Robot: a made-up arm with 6 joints. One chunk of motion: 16 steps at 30 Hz.
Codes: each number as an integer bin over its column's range. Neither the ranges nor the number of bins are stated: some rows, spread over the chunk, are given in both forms.
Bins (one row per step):
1: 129 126 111 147 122 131
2: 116 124 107 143 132 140
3: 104 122 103 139 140 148
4: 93 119 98 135 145 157
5: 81 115 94 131 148 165
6: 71 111 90 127 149 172
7: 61 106 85 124 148 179
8: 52 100 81 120 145 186
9: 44 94 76 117 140 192
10: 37 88 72 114 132 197
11: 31 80 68 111 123 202
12: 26 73 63 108 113 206
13: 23 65 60 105 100 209
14: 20 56 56 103 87 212
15: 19 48 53 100 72 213
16: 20 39 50 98 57 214
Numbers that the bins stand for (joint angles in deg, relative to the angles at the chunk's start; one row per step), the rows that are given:
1: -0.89 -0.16 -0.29 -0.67 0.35 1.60
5: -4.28 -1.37 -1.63 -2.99 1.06 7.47
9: -6.89 -3.68 -3.04 -5.02 0.84 12.13
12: -8.16 -5.98 -4.06 -6.33 0.10 14.55
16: -8.59 -9.72 -5.08 -7.78 -1.44 15.93
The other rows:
2: -1.81 -0.38 -0.61 -1.25 0.62 3.16
3: -2.66 -0.60 -0.92 -1.83 0.84 4.54
4: -3.44 -0.93 -1.31 -2.41 0.98 6.09
6: -4.99 -1.81 -1.94 -3.57 1.09 8.68
7: -5.69 -2.36 -2.33 -4.01 1.06 9.89
8: -6.33 -3.02 -2.65 -4.59 0.98 11.09
10: -7.39 -4.34 -3.35 -5.46 0.62 12.99
11: -7.81 -5.22 -3.67 -5.89 0.38 13.85
13: -8.38 -6.86 -4.29 -6.76 -0.25 15.06
14: -8.59 -7.85 -4.61 -7.05 -0.61 15.58
15: -8.66 -8.73 -4.84 -7.49 -1.02 15.75

